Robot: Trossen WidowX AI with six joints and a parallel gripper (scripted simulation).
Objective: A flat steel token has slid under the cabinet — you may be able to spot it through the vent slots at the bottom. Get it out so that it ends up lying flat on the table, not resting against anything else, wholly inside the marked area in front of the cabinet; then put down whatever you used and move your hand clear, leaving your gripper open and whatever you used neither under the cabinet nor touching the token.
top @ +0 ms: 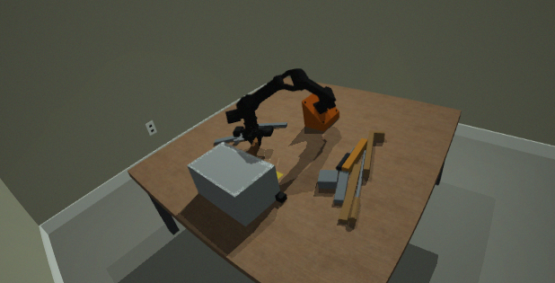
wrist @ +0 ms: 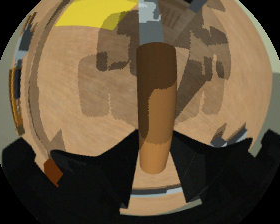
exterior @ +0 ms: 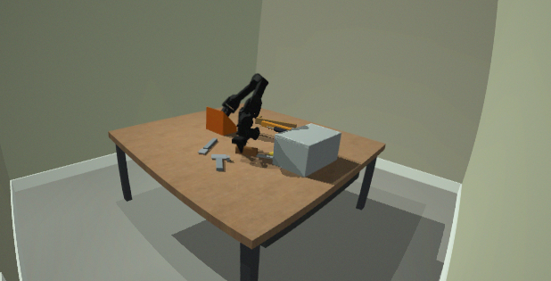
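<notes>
My gripper tip is 16 cm to the left of the grey t-piece and 2 cm short of it. The rest, counted from my gripper tip: grey block (44 cm to the left, 1 cm behind, 1 cm above); wooden stick (54 cm to the left, 2 cm behind); orange bar (43 cm to the left, 20 cm behind, 1 cm above).
</notes>
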